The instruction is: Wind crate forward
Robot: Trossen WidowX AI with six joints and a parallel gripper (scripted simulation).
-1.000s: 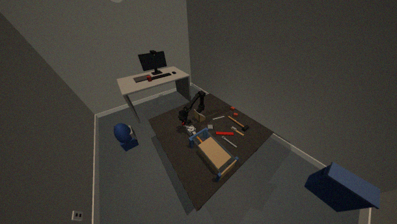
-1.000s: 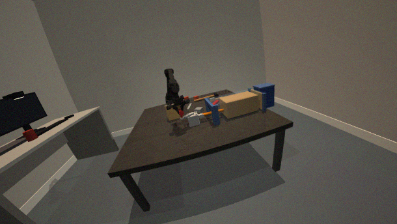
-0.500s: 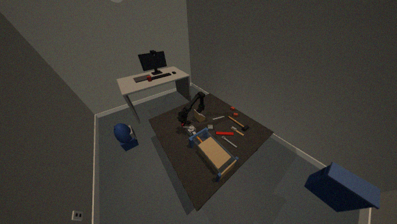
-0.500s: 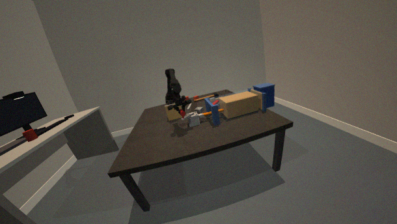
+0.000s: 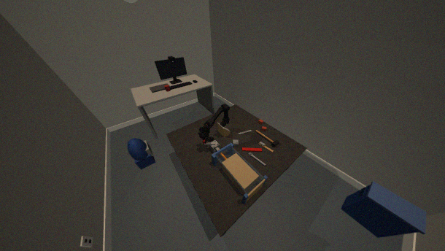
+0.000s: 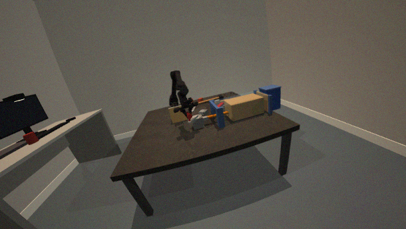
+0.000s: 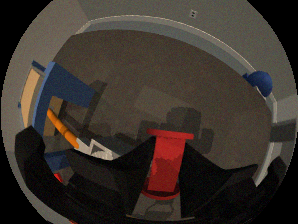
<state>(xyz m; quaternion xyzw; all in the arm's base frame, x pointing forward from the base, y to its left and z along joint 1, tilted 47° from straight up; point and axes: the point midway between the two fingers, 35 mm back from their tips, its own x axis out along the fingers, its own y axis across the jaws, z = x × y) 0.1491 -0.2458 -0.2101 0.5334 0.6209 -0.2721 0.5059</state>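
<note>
Right now the winch handle is 10 mm ahead of my gripper tip, 50 mm to the left of it and 30 mm below it. The rest, counted from my gripper tip: red knob (10 mm behind, 20 mm to the left); then grey hand winch (30 mm ahead, 90 mm to the left, 100 mm below); then blue frame (210 mm ahead, 110 mm to the left, 30 mm below).
</note>
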